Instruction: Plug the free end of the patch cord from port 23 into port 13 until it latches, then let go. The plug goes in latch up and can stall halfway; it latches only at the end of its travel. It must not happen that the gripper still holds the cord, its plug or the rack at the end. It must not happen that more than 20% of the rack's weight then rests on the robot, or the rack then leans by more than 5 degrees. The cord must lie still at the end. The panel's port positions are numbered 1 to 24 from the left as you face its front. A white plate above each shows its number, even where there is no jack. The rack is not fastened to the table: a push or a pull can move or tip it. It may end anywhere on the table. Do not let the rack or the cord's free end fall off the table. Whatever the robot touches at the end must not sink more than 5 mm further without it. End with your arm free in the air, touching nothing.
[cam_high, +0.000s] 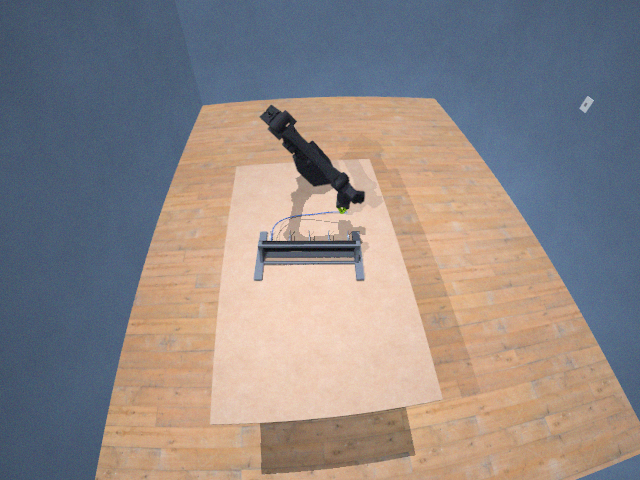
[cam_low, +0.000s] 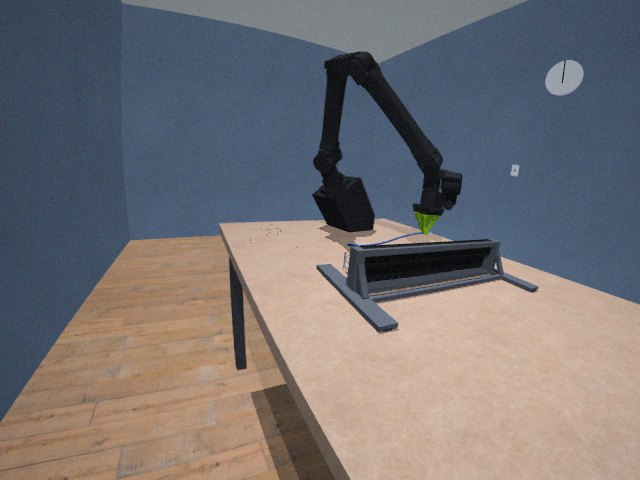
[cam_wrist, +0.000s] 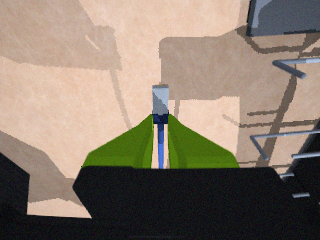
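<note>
The plug is 2 cm to the left of my hand.
</note>
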